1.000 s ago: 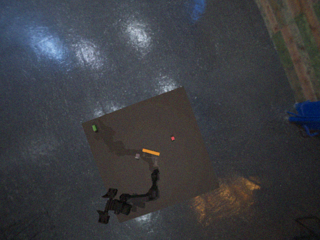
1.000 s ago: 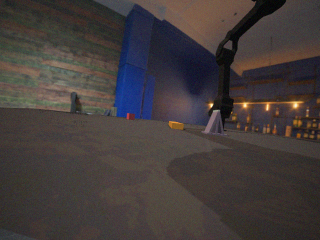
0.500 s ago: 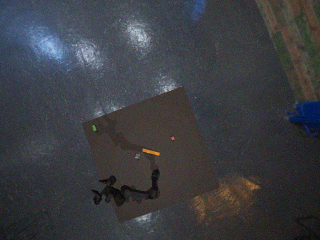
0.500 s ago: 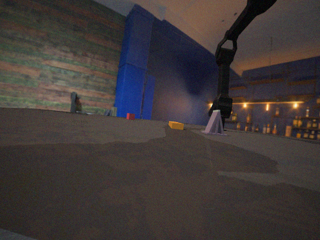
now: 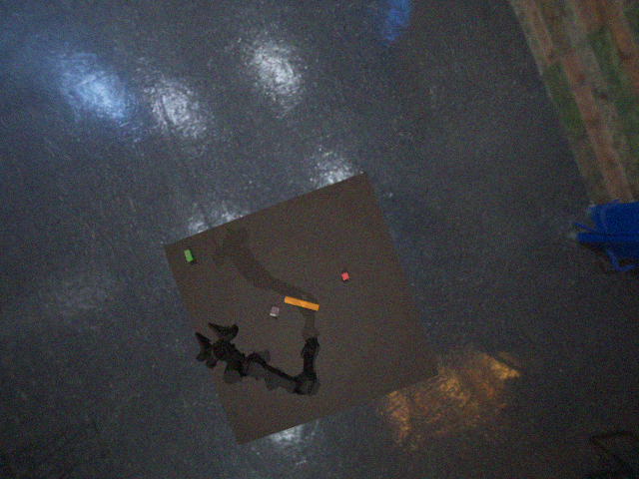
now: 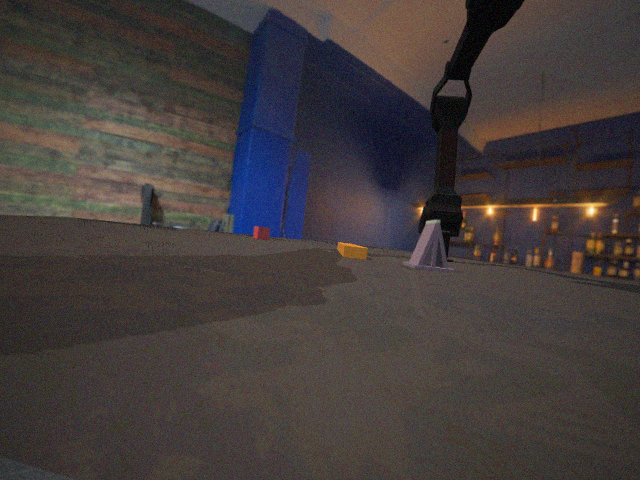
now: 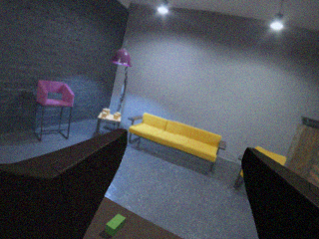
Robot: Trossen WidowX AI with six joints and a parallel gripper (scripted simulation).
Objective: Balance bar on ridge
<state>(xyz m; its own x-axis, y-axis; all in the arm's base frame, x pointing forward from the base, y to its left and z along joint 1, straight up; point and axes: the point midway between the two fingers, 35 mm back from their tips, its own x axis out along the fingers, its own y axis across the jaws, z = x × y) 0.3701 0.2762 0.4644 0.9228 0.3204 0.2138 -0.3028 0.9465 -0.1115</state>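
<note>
Now: the yellow bar 150 mm behind my gripper tip, 310 mm to the right of it and 460 mm below it. Round my gripper tip: red block: 90 mm behind, 600 mm to the right, 460 mm below; then green block: 340 mm ahead, 210 mm to the left, 460 mm below.
</note>
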